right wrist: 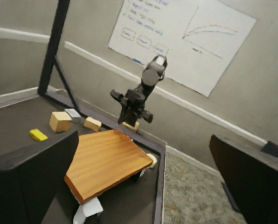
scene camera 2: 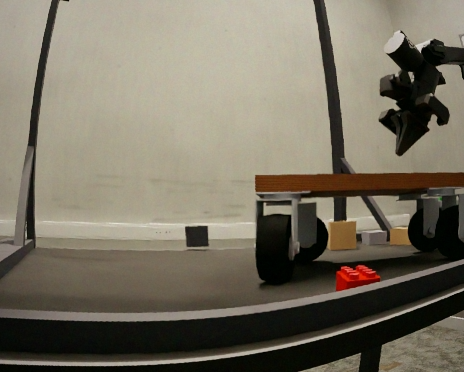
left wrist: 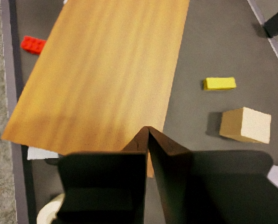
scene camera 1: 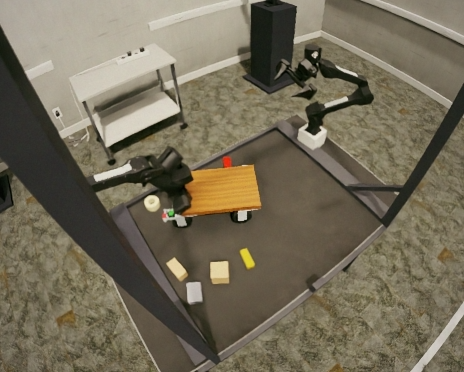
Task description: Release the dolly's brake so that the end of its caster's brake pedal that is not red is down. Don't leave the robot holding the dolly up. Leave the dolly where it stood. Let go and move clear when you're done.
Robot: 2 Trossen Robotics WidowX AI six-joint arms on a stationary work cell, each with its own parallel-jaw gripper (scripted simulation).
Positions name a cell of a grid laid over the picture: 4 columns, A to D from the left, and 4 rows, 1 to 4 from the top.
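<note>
There is a red brick (scene camera 2: C3) here, though in the right wrist view it is out of frame. My right gripper (scene camera 1: C1) I can see, and the right wrist view (right wrist: C3) has it too. My left gripper (scene camera 2: D2) is visible as well, and I find it again in scene camera 1 (scene camera 1: B3), in the left wrist view (left wrist: C3) and in the right wrist view (right wrist: B3).
</note>
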